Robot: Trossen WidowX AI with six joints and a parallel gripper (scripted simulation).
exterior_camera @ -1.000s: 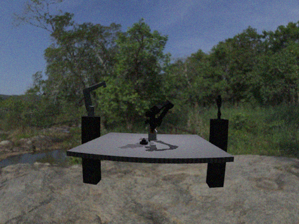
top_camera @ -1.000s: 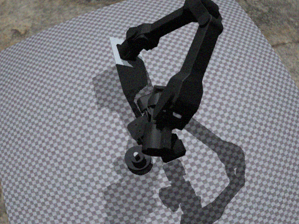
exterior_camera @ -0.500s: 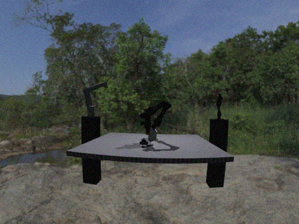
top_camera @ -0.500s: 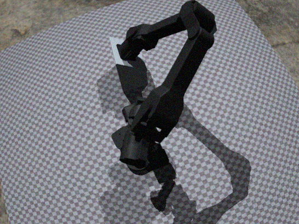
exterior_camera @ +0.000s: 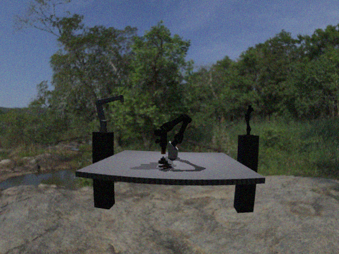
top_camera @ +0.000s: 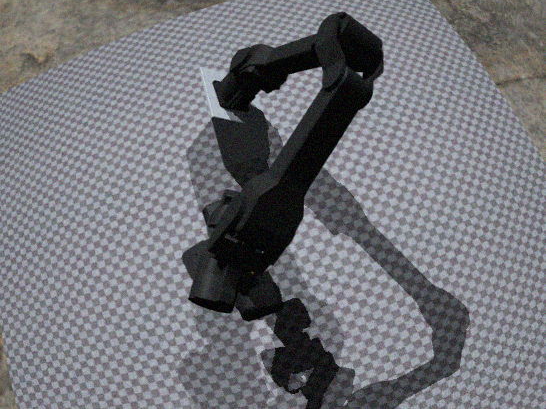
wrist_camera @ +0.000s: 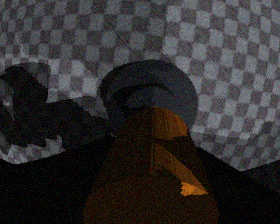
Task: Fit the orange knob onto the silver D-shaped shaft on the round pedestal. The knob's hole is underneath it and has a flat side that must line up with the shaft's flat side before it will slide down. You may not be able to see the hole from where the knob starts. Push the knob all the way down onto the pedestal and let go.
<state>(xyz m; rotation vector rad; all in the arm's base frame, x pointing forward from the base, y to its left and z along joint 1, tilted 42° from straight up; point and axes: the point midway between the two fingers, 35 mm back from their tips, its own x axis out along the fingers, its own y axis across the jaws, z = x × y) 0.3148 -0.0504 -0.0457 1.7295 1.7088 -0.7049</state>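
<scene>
Now: gripper tip 4 cm below the orange knob. Also, from my gripper tip: round dark pedestal 6 cm below.
</scene>
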